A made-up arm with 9 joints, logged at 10 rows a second.
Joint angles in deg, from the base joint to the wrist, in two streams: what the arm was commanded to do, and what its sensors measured. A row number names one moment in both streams.
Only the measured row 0 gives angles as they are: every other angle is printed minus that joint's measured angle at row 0.
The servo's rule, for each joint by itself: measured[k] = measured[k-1] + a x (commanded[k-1-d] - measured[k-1]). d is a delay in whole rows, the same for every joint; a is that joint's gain. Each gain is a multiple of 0.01, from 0.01 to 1. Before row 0 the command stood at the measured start. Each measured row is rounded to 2 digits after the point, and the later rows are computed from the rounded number. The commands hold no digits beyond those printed.
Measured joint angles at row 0:
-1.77, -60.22, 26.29, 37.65, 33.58, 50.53, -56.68, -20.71, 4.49
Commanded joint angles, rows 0 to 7:
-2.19, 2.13, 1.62, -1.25, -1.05, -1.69, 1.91, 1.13, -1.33
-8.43, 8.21, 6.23, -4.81, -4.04, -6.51, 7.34, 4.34, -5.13
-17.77, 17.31, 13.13, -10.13, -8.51, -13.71, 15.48, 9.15, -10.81
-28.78, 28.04, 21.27, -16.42, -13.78, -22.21, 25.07, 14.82, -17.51
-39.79, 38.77, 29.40, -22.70, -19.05, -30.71, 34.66, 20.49, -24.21
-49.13, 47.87, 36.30, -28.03, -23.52, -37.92, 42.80, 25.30, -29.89
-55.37, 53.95, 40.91, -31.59, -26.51, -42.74, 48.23, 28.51, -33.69
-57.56, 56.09, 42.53, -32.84, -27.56, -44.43, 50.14, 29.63, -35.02
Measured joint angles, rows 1 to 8:
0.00, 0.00, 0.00, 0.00, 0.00, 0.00, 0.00, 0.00, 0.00
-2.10, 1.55, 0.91, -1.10, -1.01, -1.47, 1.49, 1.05, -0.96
-8.18, 6.41, 3.89, -4.36, -3.92, -5.85, 6.05, 4.11, -3.96
-17.39, 14.37, 9.06, -9.44, -8.33, -12.69, 13.41, 8.80, -8.89
-28.32, 24.35, 15.90, -15.58, -13.56, -20.97, 22.50, 14.40, -15.10
-39.33, 34.88, 23.46, -21.85, -18.83, -29.44, 31.98, 20.06, -21.66
-48.74, 44.36, 30.65, -27.29, -23.33, -36.82, 40.42, 24.93, -27.59
-55.10, 51.36, 36.40, -31.07, -26.38, -41.97, 46.51, 28.26, -31.98
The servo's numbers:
d 1
a 0.96 0.73 0.56 0.88 0.96 0.87 0.78 0.93 0.72

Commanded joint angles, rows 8 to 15:
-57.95, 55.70, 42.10, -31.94, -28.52, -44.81, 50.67, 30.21, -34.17
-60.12, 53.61, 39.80, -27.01, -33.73, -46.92, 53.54, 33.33, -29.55
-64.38, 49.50, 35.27, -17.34, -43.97, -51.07, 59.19, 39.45, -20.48
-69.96, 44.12, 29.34, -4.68, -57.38, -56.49, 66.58, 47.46, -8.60
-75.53, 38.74, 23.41, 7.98, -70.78, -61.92, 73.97, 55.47, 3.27
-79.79, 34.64, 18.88, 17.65, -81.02, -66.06, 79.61, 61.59, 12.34
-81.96, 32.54, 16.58, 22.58, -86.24, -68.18, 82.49, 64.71, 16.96
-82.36, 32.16, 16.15, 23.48, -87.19, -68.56, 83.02, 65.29, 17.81
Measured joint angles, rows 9 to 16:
-57.46, 54.81, 39.83, -32.63, -27.51, -44.11, 49.34, 29.53, -34.17
-57.93, 55.46, 41.10, -32.02, -28.48, -44.72, 50.38, 30.16, -34.17
-60.03, 54.11, 40.37, -27.61, -33.52, -46.63, 52.84, 33.11, -30.84
-64.21, 50.74, 37.51, -18.57, -43.55, -50.49, 57.79, 39.01, -23.38
-69.73, 45.91, 32.93, -6.35, -56.83, -55.71, 64.65, 46.87, -12.74
-75.30, 40.68, 27.60, 6.26, -70.22, -61.11, 71.92, 54.87, -1.21
-79.61, 36.27, 22.72, 16.28, -80.59, -65.42, 77.92, 61.12, 8.55
-81.87, 33.55, 19.28, 21.82, -86.01, -67.82, 81.48, 64.46, 14.61

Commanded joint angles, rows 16 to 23:
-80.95, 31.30, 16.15, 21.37, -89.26, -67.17, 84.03, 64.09, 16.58
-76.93, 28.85, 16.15, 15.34, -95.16, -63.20, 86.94, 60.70, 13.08
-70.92, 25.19, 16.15, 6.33, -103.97, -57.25, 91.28, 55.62, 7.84
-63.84, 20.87, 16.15, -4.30, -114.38, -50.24, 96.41, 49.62, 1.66
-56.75, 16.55, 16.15, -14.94, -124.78, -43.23, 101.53, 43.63, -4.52
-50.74, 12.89, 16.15, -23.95, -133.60, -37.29, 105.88, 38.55, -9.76
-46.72, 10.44, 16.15, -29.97, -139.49, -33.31, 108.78, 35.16, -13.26
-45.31, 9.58, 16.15, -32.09, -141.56, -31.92, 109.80, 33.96, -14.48
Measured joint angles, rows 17 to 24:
-82.34, 32.54, 17.53, 23.28, -87.14, -68.46, 82.68, 65.23, 16.91
-81.01, 31.63, 16.76, 21.60, -89.18, -67.34, 83.73, 64.17, 16.67
-77.09, 29.60, 16.42, 16.09, -94.92, -63.74, 86.23, 60.94, 14.09
-71.17, 26.38, 16.27, 7.50, -103.61, -58.09, 90.17, 55.99, 9.59
-64.13, 22.36, 16.20, -2.88, -113.95, -51.26, 95.04, 50.07, 3.88
-57.05, 18.12, 16.17, -13.49, -124.35, -44.27, 100.10, 44.08, -2.17
-50.99, 14.30, 16.16, -22.69, -133.23, -38.20, 104.61, 38.94, -7.63
-46.89, 11.48, 16.15, -29.10, -139.24, -33.95, 107.86, 35.42, -11.68

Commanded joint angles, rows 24 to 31:
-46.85, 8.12, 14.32, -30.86, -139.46, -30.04, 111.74, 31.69, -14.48
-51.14, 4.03, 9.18, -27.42, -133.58, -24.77, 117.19, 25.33, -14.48
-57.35, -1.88, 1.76, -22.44, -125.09, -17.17, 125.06, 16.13, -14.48
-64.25, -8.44, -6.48, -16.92, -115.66, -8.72, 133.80, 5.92, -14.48
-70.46, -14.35, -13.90, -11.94, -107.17, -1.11, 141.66, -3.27, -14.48
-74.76, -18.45, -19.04, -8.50, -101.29, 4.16, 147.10, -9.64, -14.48
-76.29, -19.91, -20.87, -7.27, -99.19, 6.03, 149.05, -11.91, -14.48
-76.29, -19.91, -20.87, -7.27, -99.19, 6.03, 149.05, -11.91, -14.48
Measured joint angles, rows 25 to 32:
-45.37, 10.09, 16.15, -31.73, -141.47, -32.18, 109.37, 34.06, -13.70
-46.79, 8.65, 15.13, -30.96, -139.54, -30.32, 111.22, 31.86, -14.26
-50.97, 5.28, 11.80, -27.84, -133.82, -25.49, 115.88, 25.79, -14.42
-57.09, 0.05, 6.18, -23.09, -125.44, -18.25, 123.04, 16.81, -14.46
-63.96, -6.15, -0.91, -17.66, -116.05, -9.96, 131.43, 6.68, -14.47
-70.20, -12.14, -8.18, -12.63, -107.53, -2.26, 139.41, -2.57, -14.48
-74.58, -16.75, -14.26, -9.00, -101.54, 3.33, 145.41, -9.15, -14.48
-76.22, -19.06, -17.96, -7.48, -99.28, 5.68, 148.25, -11.72, -14.48

